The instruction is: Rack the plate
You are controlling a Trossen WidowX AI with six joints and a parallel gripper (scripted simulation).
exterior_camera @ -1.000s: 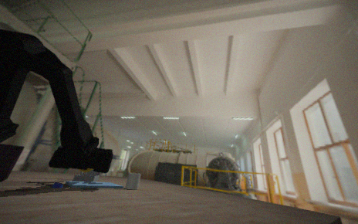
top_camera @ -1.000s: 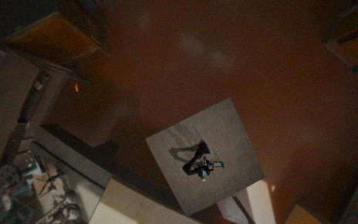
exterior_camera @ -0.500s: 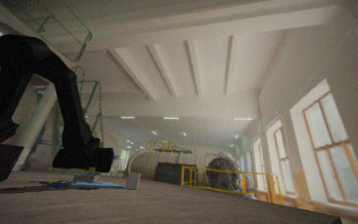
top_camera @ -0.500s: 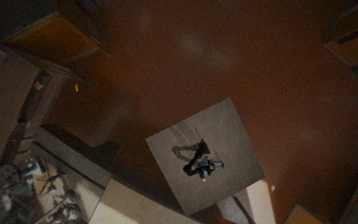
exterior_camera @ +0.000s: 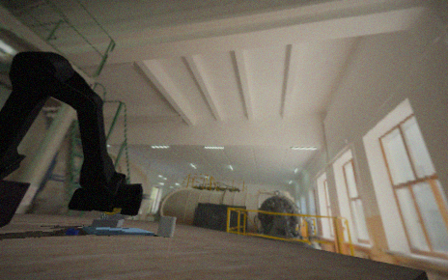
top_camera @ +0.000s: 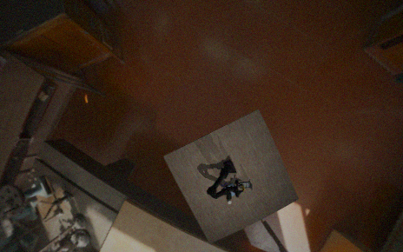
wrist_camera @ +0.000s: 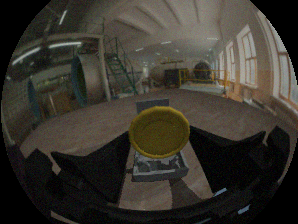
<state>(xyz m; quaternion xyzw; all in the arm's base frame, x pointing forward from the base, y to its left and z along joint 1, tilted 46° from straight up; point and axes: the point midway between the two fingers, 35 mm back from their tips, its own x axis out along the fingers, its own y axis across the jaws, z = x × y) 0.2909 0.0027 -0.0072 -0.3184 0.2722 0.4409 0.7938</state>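
Now: the dish rack 40 mm below my gripper tip, 30 mm to the left of it and 10 mm ahead of it. Round my gripper tip: blue spoon (190 mm to the right, 120 mm behind, 60 mm below); then blue mat (150 mm to the right, 60 mm below, 10 mm behind); then yellow plate (10 mm to the right).
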